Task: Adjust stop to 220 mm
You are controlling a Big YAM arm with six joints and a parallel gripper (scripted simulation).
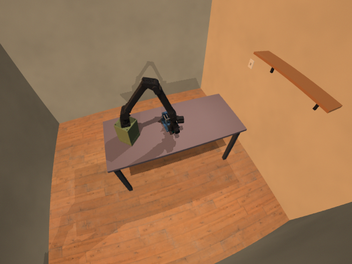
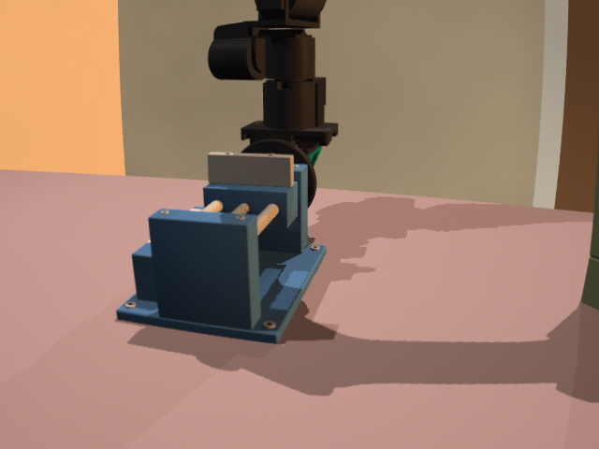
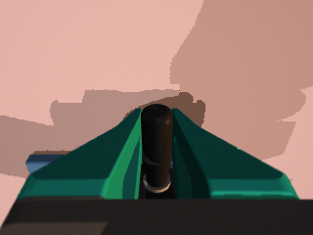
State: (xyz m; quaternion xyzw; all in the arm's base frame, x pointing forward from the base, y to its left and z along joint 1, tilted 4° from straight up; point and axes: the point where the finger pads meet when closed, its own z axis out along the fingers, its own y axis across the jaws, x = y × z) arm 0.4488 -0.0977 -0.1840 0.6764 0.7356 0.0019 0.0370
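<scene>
My gripper is now 10 mm to the right of the black crank handle. From my hand the other things lie so: grey stop plate 10 mm ahead, 120 mm to the left, 50 mm above.
</scene>
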